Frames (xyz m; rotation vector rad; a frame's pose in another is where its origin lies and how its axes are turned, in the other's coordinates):
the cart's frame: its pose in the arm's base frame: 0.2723 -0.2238 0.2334 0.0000 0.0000 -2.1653
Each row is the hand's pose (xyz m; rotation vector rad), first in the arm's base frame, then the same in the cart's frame.
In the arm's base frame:
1: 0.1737 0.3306 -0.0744 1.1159 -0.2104 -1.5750
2: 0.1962 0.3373 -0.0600 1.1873 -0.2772 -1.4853
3: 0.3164 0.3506 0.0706 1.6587 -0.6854 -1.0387
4: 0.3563 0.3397 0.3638 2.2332 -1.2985 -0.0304
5: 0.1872 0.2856 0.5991 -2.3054 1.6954 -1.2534
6: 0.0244 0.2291 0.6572 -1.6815 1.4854 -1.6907
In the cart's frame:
1: -0.4041 -0.3922 -0.3078 0.6336 0.7924 0.3882
2: -0.4222 -0.3773 -0.2934 0.7259 0.8319 0.4433
3: -0.5005 -0.2852 -0.1628 1.3206 1.0917 0.5688
4: -0.5139 -0.2460 0.1304 2.3600 1.4664 0.6879
5: -0.3743 -0.3558 0.3657 -2.1293 -1.0248 -0.4655
6: -0.2363 -0.4590 0.4238 -1.7082 -0.6412 -0.3065

